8 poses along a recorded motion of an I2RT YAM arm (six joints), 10 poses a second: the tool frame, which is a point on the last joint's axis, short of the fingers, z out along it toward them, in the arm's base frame.
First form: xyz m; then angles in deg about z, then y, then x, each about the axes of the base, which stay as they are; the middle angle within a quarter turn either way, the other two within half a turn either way.
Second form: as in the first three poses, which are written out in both.
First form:
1: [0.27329, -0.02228, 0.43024, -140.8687, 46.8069, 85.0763]
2: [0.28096, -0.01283, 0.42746, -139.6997, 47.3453, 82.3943]
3: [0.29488, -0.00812, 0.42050, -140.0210, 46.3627, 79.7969]
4: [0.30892, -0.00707, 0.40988, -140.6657, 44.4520, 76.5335]
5: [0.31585, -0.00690, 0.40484, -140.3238, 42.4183, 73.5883]
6: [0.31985, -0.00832, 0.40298, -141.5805, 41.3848, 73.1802]
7: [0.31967, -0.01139, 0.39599, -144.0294, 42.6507, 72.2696]
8: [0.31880, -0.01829, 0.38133, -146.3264, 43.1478, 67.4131]
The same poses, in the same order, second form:
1: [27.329, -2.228, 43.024, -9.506, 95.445, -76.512]
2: [28.096, -1.283, 42.746, -10.572, 93.476, -77.506]
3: [29.488, -0.812, 42.050, -11.503, 91.955, -80.636]
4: [30.892, -0.707, 40.988, -12.201, 90.025, -85.205]
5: [31.585, -0.690, 40.484, -11.724, 88.053, -88.782]
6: [31.985, -0.832, 40.298, -11.984, 87.981, -90.829]
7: [31.967, -1.139, 39.599, -15.644, 87.405, -92.565]
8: [31.880, -1.829, 38.133, -20.585, 83.683, -97.877]
